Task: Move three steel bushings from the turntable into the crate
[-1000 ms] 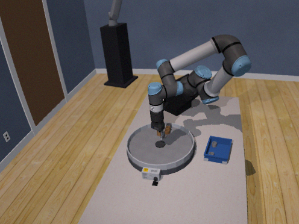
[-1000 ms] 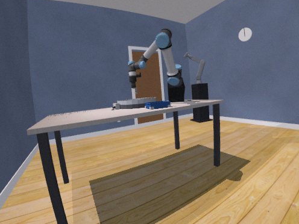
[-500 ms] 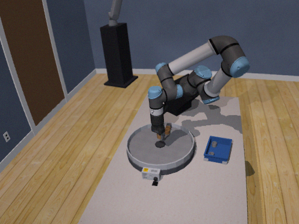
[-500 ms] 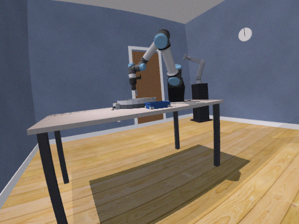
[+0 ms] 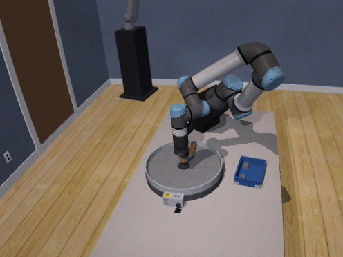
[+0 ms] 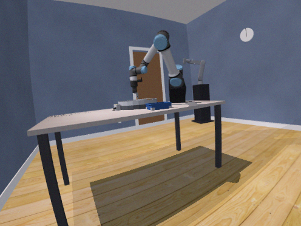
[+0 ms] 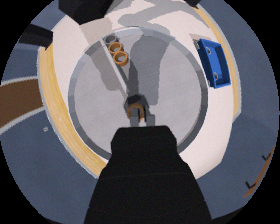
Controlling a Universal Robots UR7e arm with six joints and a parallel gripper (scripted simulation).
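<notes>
The round grey turntable lies 1 cm to the right of my hand and 6 cm below it. From my hand the other things lie so: blue crate 11 cm behind, 34 cm to the left, 9 cm below.
</notes>
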